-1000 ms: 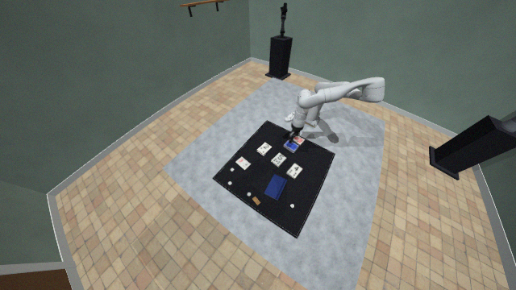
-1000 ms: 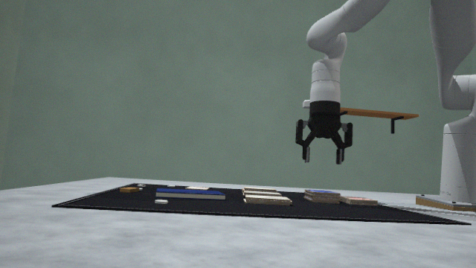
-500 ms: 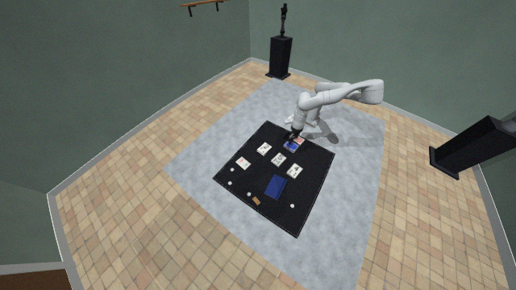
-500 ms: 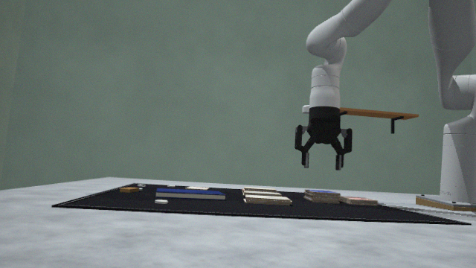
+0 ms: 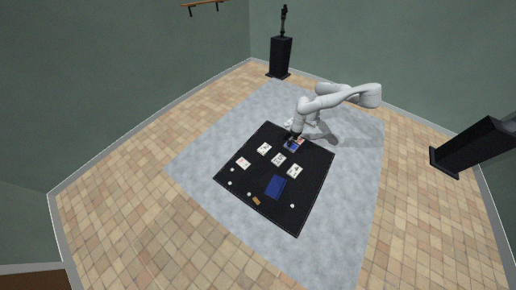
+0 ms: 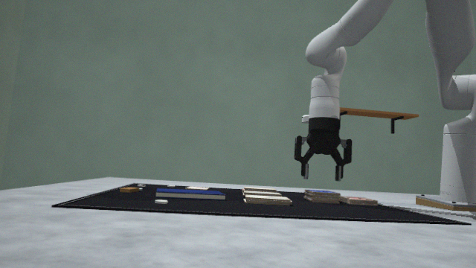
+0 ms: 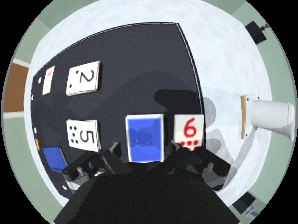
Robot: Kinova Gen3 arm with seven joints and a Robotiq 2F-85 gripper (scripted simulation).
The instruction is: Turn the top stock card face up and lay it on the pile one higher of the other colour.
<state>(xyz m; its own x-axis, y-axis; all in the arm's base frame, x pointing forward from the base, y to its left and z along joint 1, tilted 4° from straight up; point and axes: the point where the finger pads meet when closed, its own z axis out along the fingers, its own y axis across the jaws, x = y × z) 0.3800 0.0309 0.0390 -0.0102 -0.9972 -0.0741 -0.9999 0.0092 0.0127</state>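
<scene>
The blue-backed card is 40 mm below my hand.
</scene>
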